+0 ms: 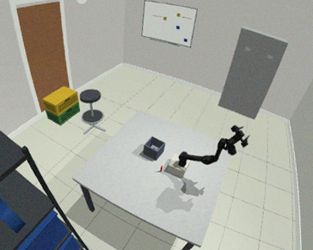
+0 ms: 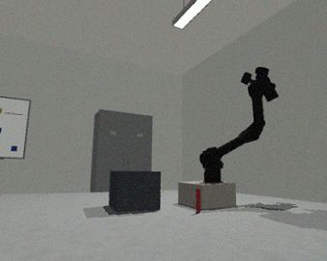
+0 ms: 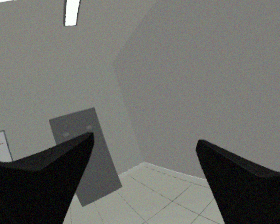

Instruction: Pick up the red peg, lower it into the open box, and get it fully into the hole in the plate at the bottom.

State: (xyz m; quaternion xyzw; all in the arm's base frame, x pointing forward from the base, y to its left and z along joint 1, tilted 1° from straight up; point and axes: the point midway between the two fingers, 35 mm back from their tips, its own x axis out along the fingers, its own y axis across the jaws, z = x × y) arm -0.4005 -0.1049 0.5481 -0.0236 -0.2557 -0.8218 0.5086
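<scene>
The red peg is 62 cm below my gripper tip, 56 cm ahead of it and 26 cm to the left of it. Also, from my gripper tip: grey plate 75 cm ahead, 61 cm below, 9 cm to the left.
</scene>
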